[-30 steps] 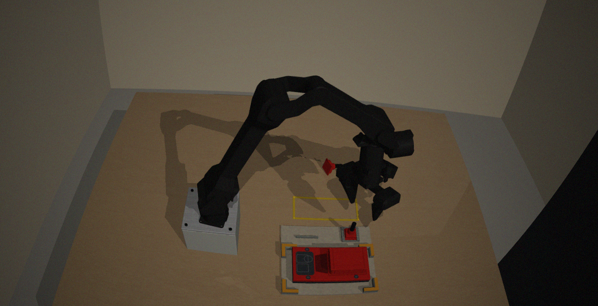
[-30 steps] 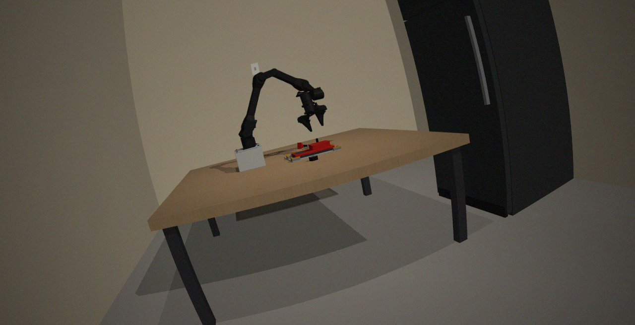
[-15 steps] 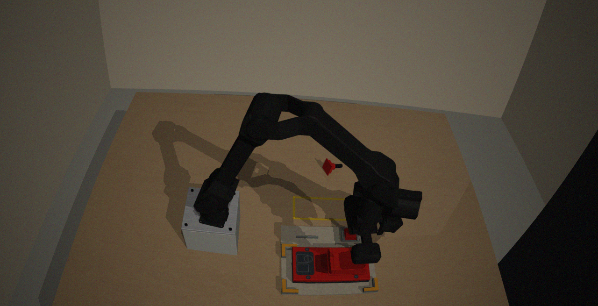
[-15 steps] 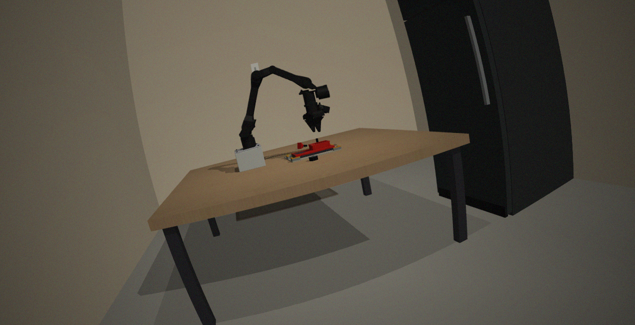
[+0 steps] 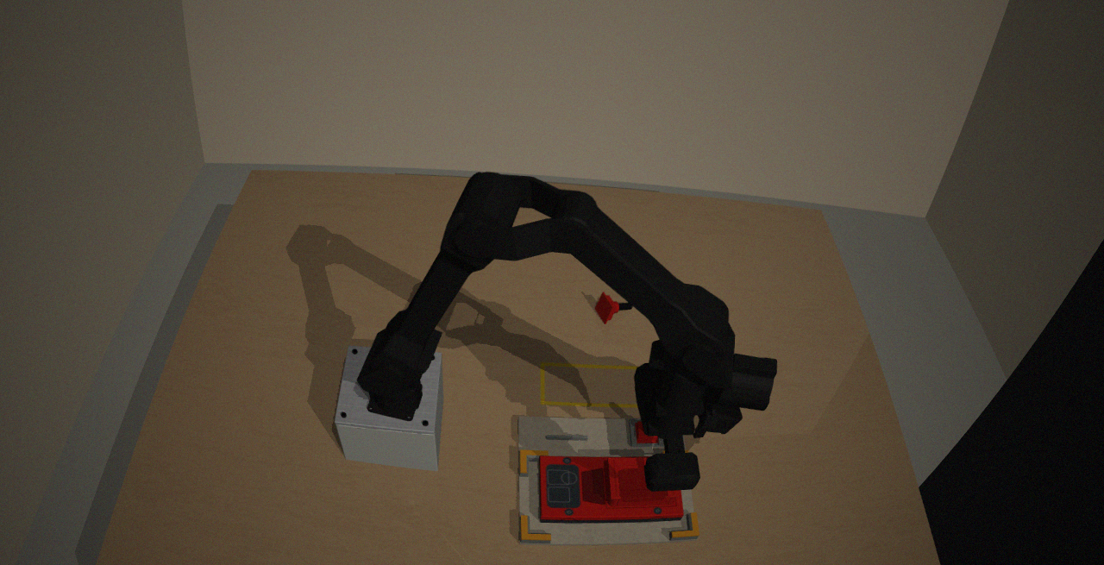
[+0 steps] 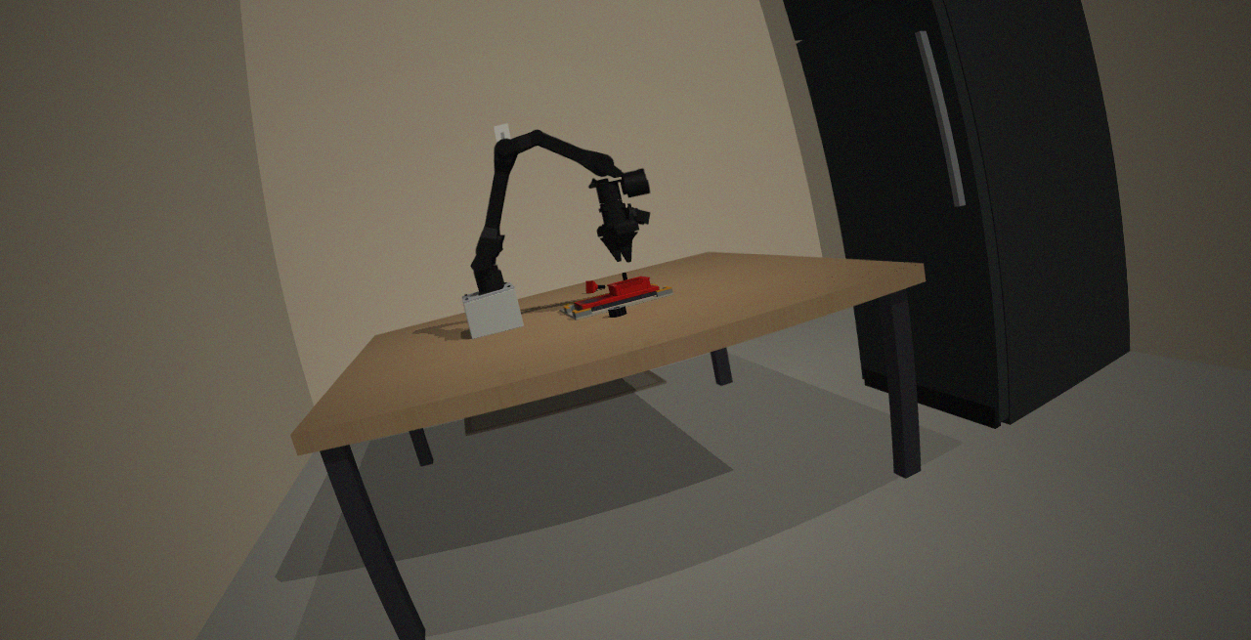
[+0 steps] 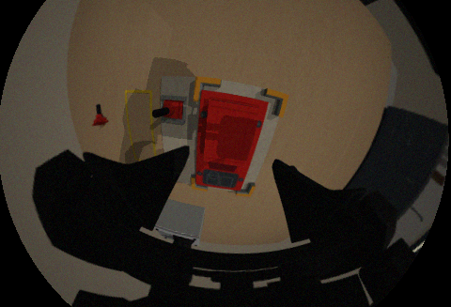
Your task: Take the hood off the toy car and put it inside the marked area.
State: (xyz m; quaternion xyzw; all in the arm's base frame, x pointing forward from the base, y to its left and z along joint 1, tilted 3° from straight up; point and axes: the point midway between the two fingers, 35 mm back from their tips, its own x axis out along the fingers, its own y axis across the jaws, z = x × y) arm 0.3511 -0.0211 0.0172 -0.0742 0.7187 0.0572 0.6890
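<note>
Right now the hood is 60 mm below my gripper tip.
</note>
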